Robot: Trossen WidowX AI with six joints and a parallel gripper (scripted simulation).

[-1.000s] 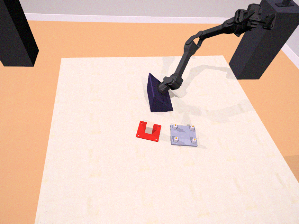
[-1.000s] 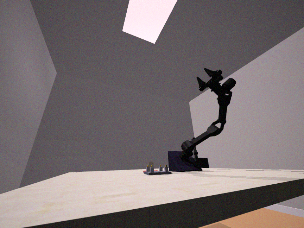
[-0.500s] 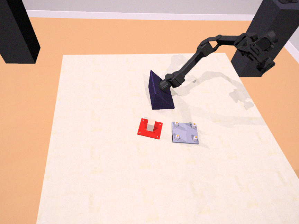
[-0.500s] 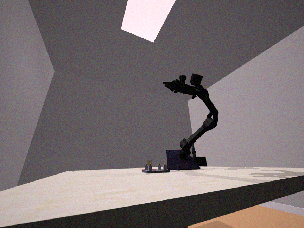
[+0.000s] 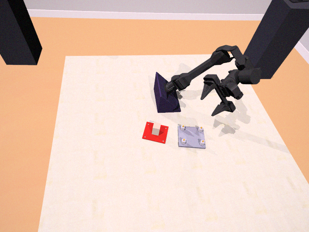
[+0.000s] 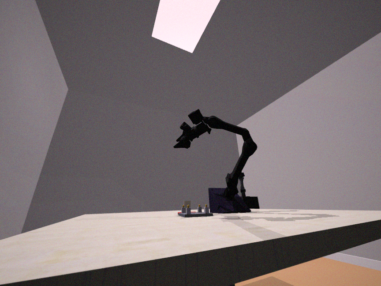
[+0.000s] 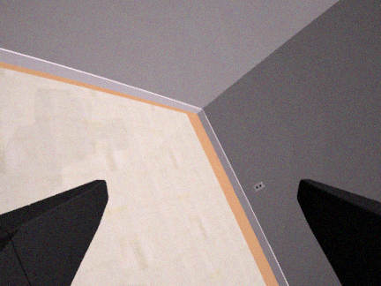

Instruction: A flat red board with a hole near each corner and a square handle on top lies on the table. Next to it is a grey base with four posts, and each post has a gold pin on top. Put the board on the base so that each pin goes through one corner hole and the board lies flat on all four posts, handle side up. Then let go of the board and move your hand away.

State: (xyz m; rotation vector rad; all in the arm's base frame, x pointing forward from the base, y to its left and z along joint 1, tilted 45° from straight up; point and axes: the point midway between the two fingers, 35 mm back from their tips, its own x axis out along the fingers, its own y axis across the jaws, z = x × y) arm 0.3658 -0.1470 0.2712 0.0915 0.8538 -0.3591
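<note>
The red board lies 36 cm below my gripper tip, 15 cm to the right of it and 13 cm behind it. The rest, counted from my gripper tip: grey base 38 cm below, 9 cm behind, 5 cm to the left.
</note>
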